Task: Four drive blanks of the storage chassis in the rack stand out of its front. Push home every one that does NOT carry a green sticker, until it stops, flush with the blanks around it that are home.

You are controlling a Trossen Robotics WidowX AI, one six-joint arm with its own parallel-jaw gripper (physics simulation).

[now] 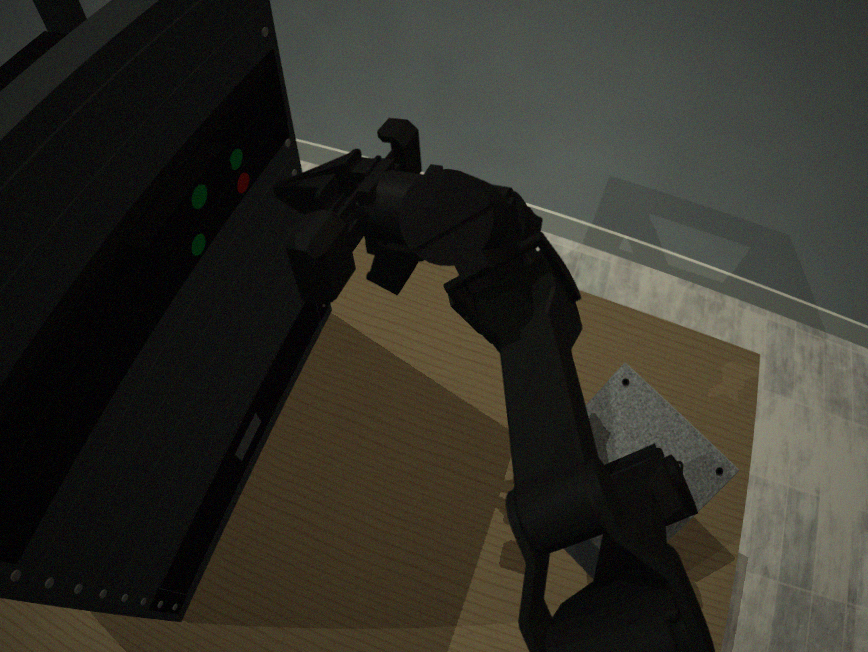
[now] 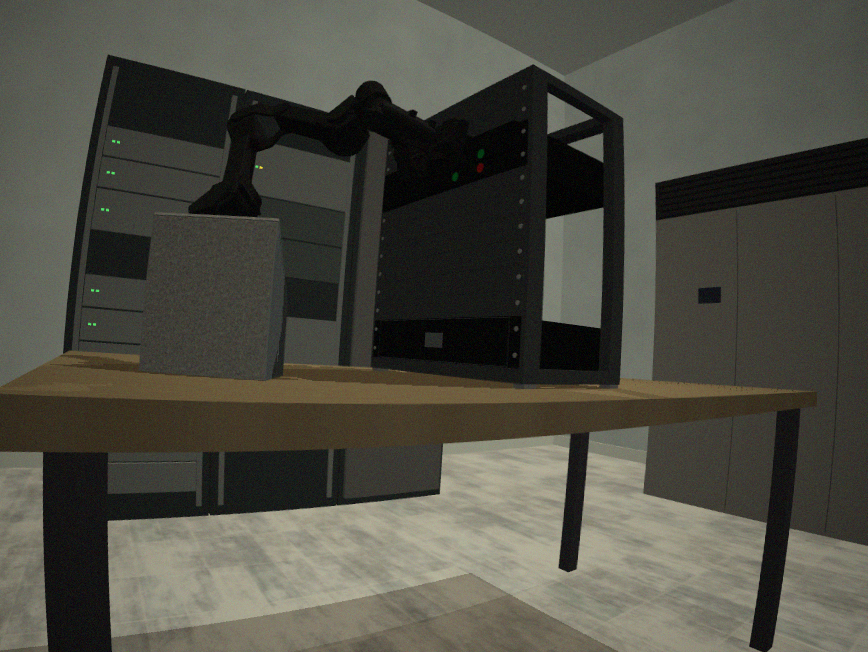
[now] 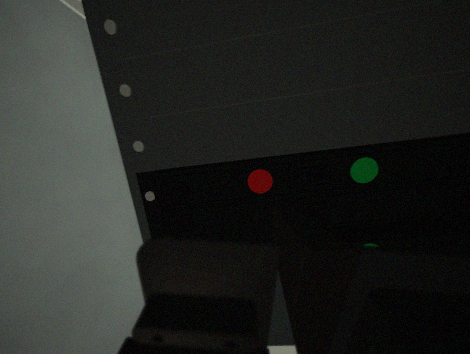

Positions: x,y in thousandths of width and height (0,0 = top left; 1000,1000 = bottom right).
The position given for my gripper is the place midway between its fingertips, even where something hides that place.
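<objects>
I see my gripper in image 1 (317,291), and I find it again in image 2 (535,246) and in image 3 (571,578). There is a rack here too: it appears in image 1 (183,513), in image 2 (529,449) and in image 3 (773,301).
</objects>
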